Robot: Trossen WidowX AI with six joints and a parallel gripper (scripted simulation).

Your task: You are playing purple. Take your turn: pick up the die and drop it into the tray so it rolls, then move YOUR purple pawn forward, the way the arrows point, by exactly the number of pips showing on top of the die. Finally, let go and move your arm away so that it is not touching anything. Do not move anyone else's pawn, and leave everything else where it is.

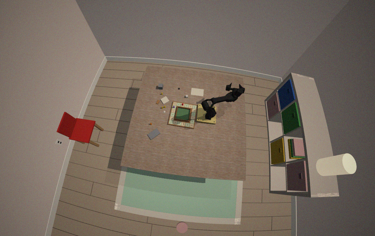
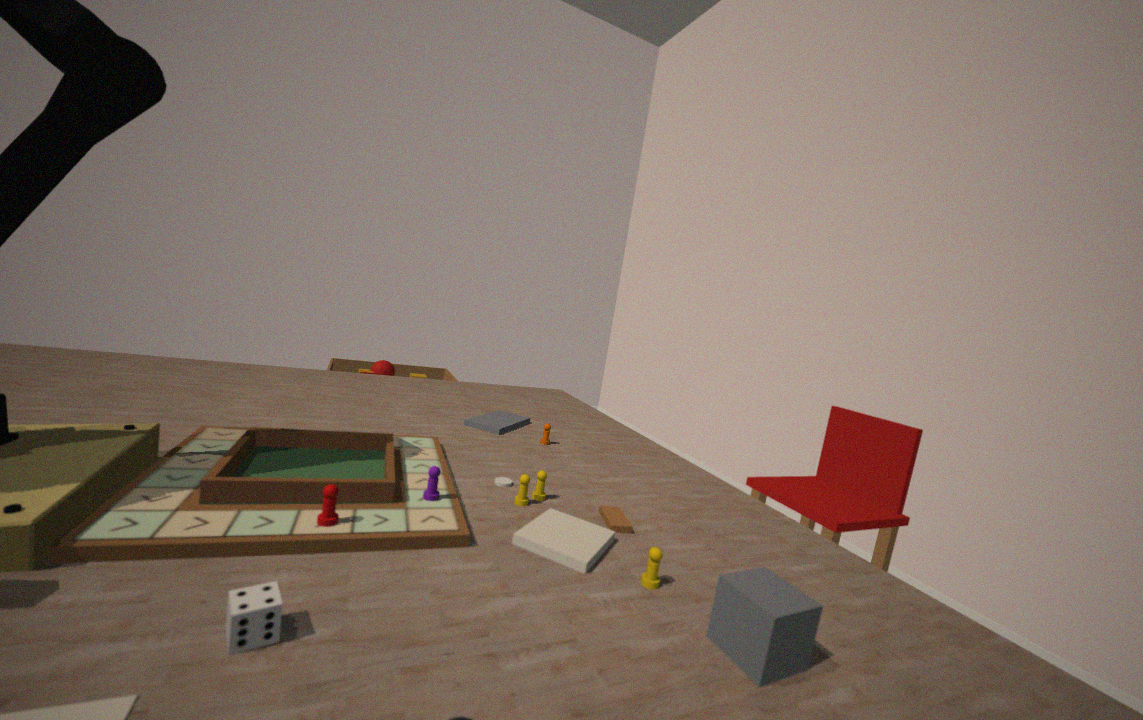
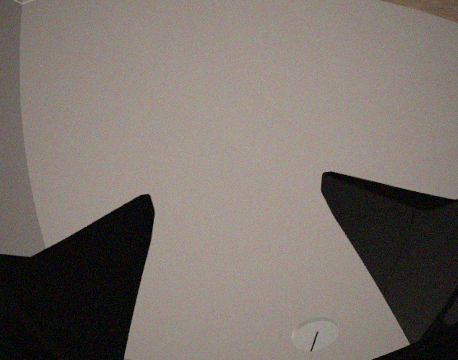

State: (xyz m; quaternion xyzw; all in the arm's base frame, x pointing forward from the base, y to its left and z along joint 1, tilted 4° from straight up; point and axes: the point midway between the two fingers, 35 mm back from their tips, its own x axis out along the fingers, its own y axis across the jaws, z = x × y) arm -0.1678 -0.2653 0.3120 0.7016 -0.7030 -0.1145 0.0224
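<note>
Now: gripper tip 480 mm short of the white die, 110 mm to the right of it and 300 mm above it. Also, from my gripper tip: red pawn: 500 mm ahead, 230 mm to the left, 290 mm below; then purple pawn: 580 mm ahead, 290 mm to the left, 290 mm below; then green sunken tray: 460 mm ahead, 340 mm to the left, 310 mm below.
</note>
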